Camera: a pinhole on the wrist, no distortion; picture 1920 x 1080 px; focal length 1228.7 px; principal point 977.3 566.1 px. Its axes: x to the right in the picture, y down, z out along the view. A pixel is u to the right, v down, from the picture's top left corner.
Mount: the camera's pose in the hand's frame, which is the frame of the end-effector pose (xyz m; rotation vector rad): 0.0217 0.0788 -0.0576 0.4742 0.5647 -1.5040
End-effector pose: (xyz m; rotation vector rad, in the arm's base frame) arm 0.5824 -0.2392 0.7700 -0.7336 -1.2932 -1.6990
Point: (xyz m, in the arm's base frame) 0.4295 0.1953 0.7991
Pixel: 727.7 385.4
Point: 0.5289 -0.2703 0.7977
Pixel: 1750.7 940.9
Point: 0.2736 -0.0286 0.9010
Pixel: 1123.7 977.1
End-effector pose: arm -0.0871 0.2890 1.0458 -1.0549 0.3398 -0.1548
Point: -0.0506 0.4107 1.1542
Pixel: 755.2 270.9
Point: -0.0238 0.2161 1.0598
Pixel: outside the picture
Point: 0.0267 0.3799 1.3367
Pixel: 1106.9 503.5
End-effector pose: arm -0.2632 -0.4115 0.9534 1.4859 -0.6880 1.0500
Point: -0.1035 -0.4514 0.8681
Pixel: 1536.4 341.6
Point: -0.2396 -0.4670 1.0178
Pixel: 726.2 853.1
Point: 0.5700 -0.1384 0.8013
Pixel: outside the picture
